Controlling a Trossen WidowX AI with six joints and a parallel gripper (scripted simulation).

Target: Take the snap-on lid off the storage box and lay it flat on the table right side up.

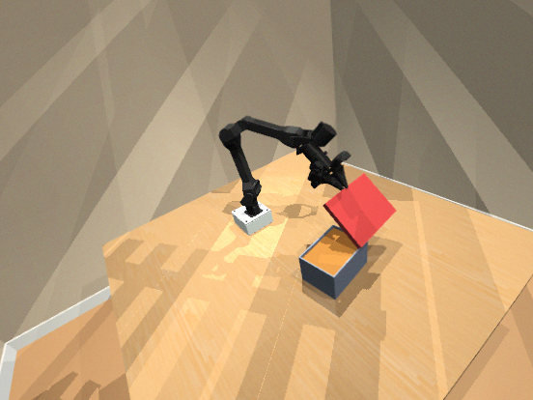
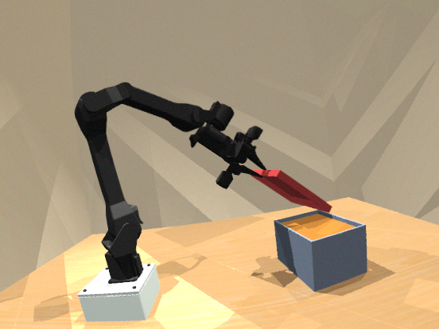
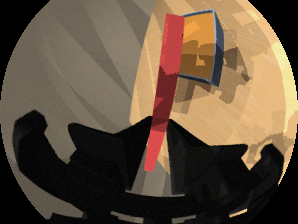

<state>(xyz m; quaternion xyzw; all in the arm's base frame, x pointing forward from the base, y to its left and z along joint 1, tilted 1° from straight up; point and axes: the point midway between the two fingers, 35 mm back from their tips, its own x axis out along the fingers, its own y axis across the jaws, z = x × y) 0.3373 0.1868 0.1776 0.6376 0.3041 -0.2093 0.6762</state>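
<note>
The red lid lies 60 mm ahead of my gripper tip, 10 mm to the left of it and 50 mm below it. The rest, counted from my gripper tip: storage box (80 mm ahead, 150 mm to the right, 170 mm below).
</note>
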